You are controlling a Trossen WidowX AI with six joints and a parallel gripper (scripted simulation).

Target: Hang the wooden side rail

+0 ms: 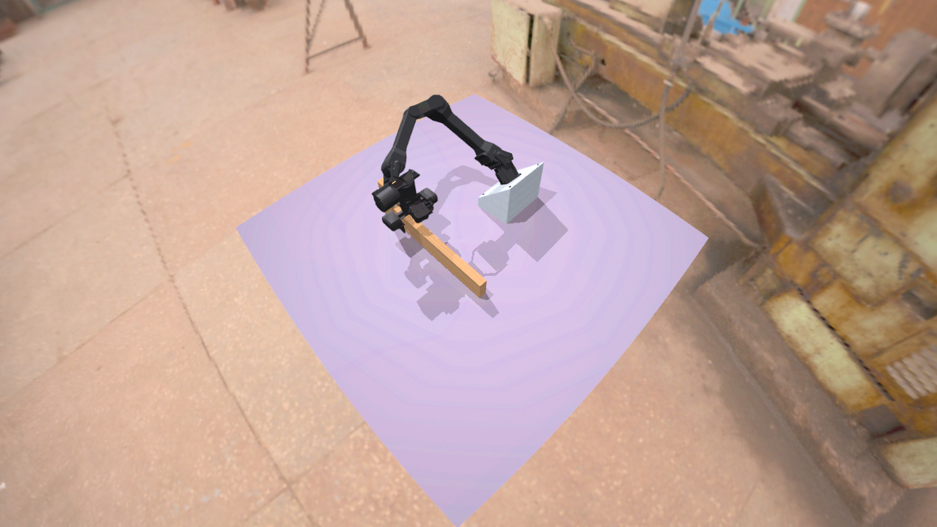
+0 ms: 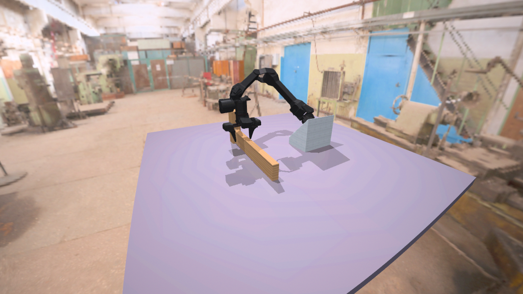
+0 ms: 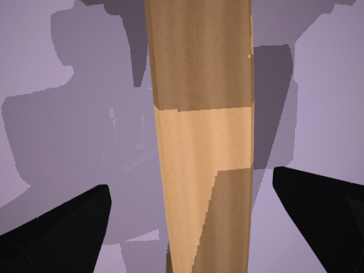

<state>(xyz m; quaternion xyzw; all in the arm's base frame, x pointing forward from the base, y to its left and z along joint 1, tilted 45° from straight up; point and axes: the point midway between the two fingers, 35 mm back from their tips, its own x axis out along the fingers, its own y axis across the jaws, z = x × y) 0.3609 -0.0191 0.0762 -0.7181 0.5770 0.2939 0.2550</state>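
Right now my gripper tip is 110 mm to the left of the wooden headboard post, 30 mm below it and 20 mm short of it.
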